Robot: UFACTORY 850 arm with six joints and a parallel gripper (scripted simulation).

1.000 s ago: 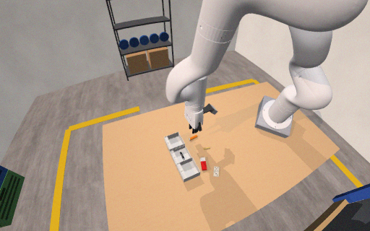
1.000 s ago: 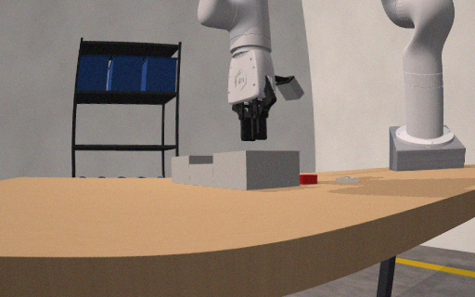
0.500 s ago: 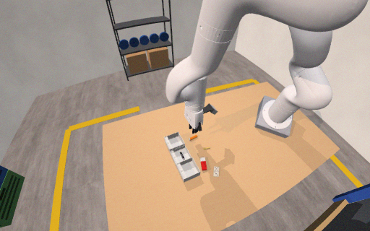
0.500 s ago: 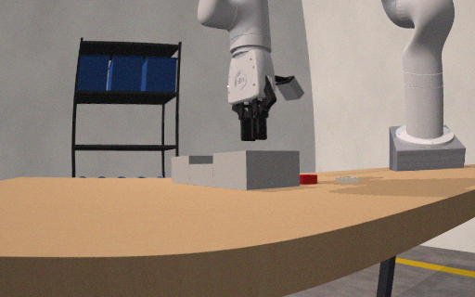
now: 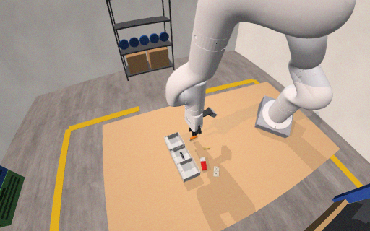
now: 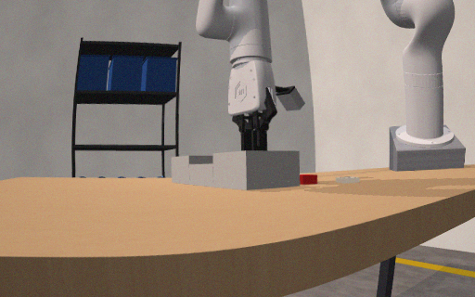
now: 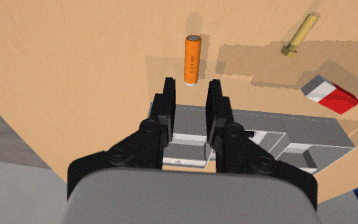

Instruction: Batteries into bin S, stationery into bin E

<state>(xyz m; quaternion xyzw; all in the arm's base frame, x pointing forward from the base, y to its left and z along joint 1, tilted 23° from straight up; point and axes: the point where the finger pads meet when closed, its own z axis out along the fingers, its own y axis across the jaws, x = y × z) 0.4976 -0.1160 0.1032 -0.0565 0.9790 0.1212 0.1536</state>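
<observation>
Right now my hand is 7 cm above the orange battery. Also, from my hand: bin (10 cm ahead, 9 cm to the left, 5 cm below); then brass bolt (9 cm to the left, 7 cm below, 4 cm behind); then black battery (9 cm to the left, 9 cm ahead, 6 cm below).
</observation>
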